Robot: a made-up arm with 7 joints.
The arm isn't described. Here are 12 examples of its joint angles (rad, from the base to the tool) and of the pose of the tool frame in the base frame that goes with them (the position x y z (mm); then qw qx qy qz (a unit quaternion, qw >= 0)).
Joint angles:
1: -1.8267 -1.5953 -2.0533 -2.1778 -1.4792 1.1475 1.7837
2: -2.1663 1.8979 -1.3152 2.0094 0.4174 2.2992 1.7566
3: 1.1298 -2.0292 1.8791 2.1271 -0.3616 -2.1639 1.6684
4: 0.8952 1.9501 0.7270 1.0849 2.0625 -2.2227 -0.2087
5: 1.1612 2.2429 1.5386 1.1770 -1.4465 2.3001 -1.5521
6: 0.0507 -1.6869 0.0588 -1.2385 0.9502 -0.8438 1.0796
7: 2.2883 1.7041 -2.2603 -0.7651 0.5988 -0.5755 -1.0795
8: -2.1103 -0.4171 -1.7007 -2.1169 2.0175 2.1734 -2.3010
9: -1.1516 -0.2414 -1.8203 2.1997 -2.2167 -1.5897 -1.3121
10: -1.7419 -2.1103 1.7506 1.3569 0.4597 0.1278 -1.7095
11: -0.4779 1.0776 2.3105 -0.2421 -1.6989 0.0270 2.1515
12: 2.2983 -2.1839 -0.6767 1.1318 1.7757 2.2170 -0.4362
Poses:
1: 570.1 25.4 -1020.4 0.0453 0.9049 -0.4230 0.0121
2: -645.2 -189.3 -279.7 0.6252 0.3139 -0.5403 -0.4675
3: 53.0 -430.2 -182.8 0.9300 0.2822 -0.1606 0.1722
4: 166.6 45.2 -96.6 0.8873 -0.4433 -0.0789 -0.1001
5: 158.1 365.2 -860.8 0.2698 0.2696 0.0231 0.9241
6: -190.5 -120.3 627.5 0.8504 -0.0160 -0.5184 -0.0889
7: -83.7 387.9 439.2 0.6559 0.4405 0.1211 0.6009
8: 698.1 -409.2 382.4 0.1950 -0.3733 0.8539 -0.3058
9: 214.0 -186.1 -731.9 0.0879 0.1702 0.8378 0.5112
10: -147.5 -215.6 103.1 0.0255 -0.1730 0.7871 0.5915
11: 164.3 -1055.9 102.8 0.2154 -0.3603 0.6633 -0.6195
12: -10.3 -96.8 130.8 0.1560 -0.0794 0.5647 -0.8065
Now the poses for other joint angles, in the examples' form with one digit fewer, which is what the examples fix.
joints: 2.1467 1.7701 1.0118 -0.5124 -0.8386 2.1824 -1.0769
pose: -64 923 106 0.481 -0.110 0.562 -0.663
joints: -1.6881 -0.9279 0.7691 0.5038 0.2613 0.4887 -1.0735
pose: 277 459 -238 0.926 -0.022 0.120 0.358
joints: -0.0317 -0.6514 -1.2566 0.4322 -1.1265 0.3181 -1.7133
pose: 947 817 125 0.742 0.190 -0.234 0.599
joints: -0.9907 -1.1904 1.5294 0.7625 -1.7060 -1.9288 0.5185
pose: 132 -126 704 0.252 0.009 0.958 -0.140
